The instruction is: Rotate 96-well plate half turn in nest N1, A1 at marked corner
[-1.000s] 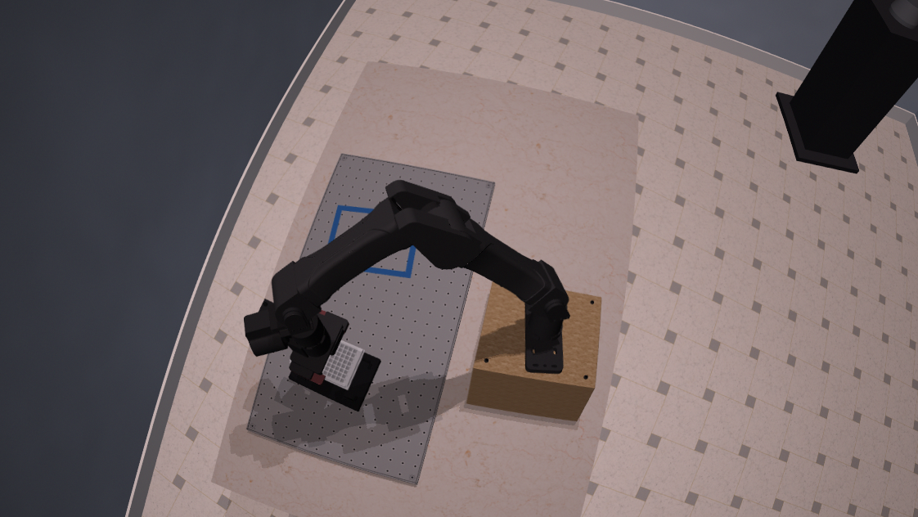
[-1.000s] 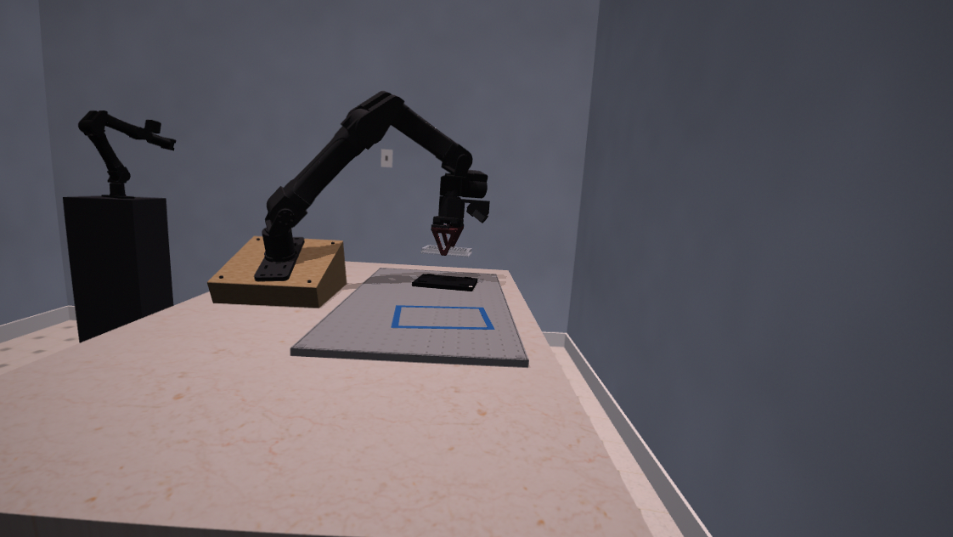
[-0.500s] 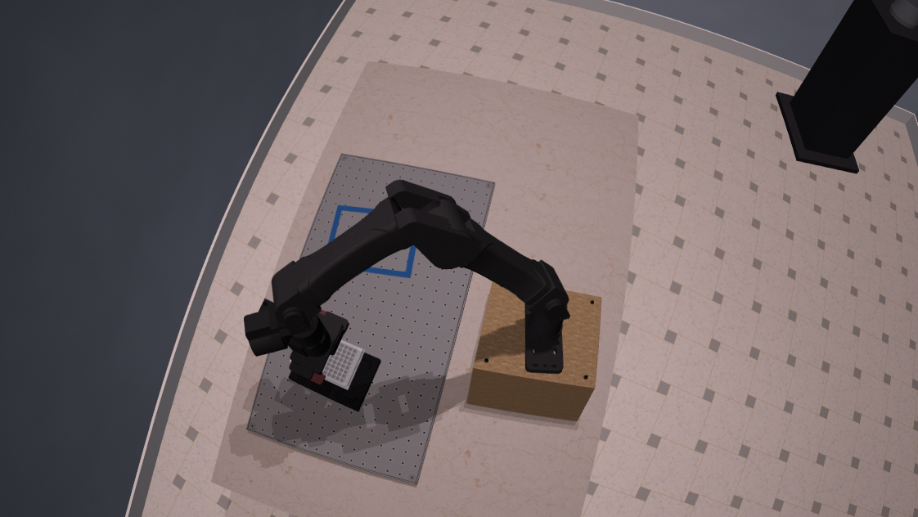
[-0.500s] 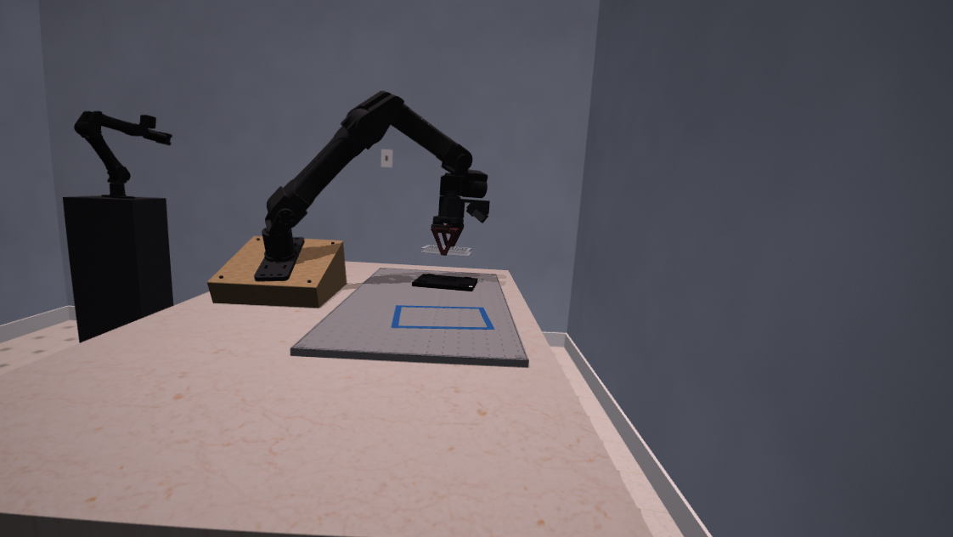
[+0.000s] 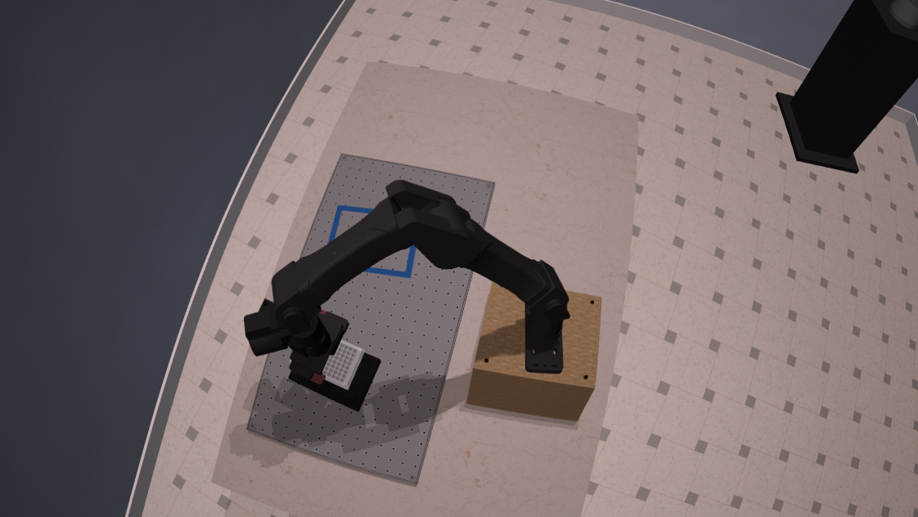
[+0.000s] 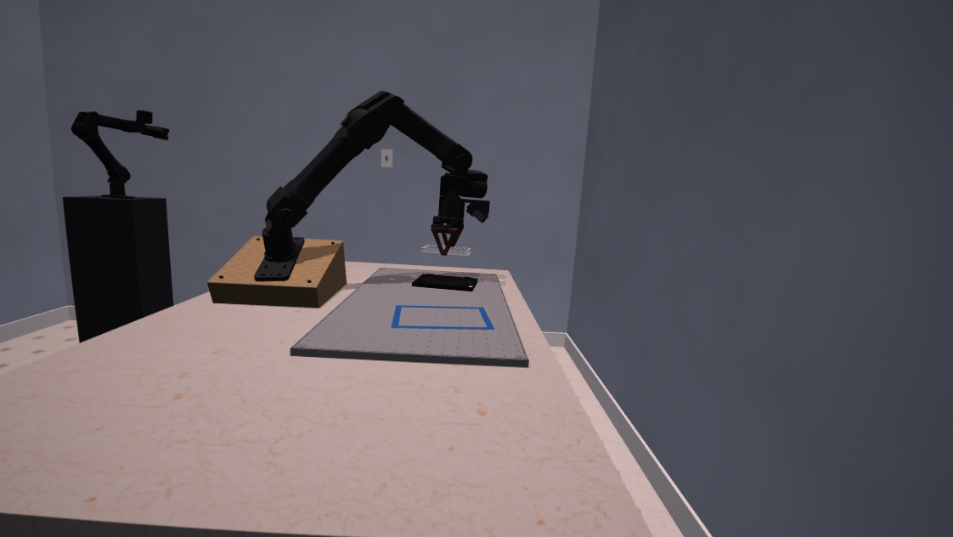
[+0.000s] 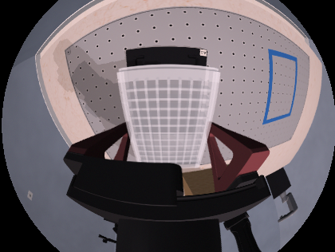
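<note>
My gripper is now right at the 96-well plate. From my hand the other things lie so: black plate nest N1: 9 cm below; A1 label: 6 cm ahead, 7 cm to the right, 8 cm below.
</note>
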